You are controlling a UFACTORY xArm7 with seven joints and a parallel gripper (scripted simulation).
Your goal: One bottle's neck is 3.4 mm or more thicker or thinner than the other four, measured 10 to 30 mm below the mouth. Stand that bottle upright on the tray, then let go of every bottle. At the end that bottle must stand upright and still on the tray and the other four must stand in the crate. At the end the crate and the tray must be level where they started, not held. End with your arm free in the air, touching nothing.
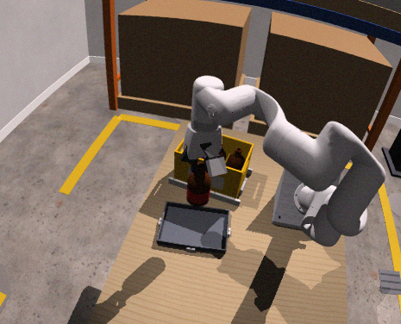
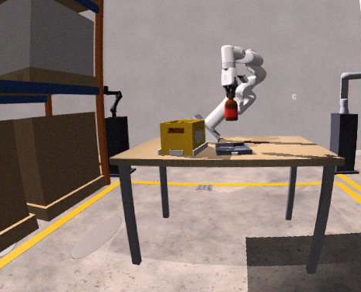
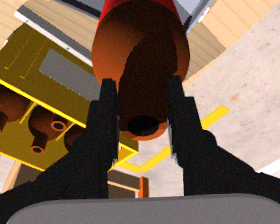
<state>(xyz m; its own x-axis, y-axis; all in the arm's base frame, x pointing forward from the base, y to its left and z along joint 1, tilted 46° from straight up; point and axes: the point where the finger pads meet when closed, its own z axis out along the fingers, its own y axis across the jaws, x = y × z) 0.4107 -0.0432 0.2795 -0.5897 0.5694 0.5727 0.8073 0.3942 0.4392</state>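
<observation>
Now: the dark grey tray 31 cm below my hand. Round my hand: yellow crate 1 cm behind, 28 cm to the right, 24 cm below.
</observation>
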